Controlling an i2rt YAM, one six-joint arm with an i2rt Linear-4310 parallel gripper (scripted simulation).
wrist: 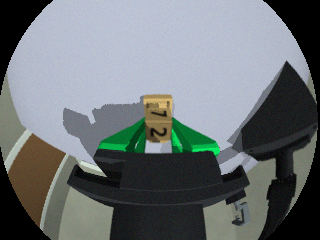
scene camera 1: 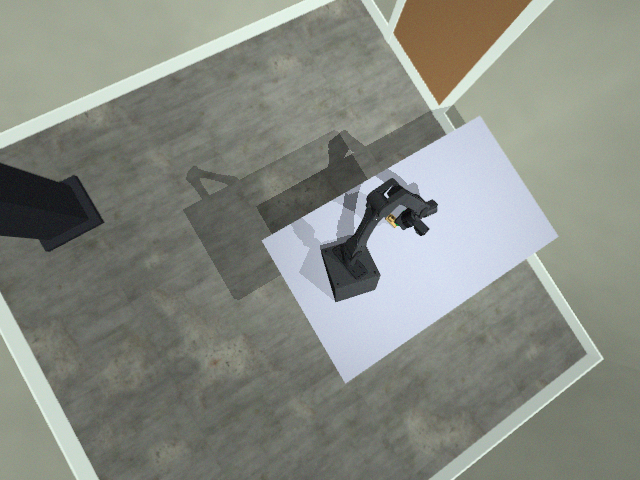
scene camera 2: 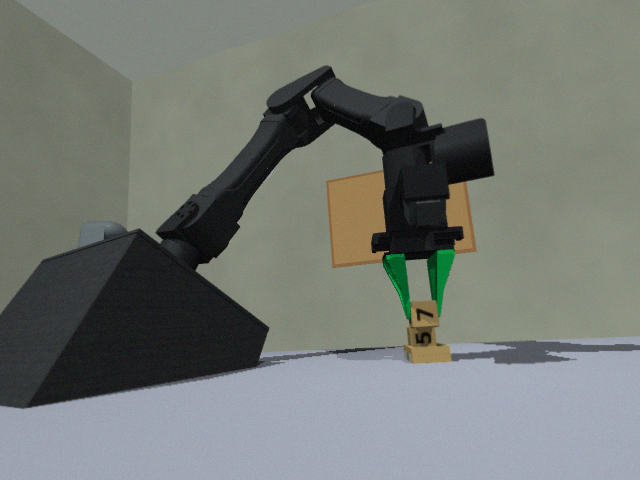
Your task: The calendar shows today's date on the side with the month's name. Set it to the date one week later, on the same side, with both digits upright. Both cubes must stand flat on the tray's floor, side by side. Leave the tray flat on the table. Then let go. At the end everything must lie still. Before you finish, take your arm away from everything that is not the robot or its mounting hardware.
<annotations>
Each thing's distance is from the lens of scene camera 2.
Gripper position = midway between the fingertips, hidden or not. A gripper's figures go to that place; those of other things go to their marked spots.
my gripper (scene camera 2: 423, 318): 49 cm
wooden cube (scene camera 2: 424, 314): 48 cm
wooden tray (scene camera 2: 441, 353): 48 cm
</annotations>
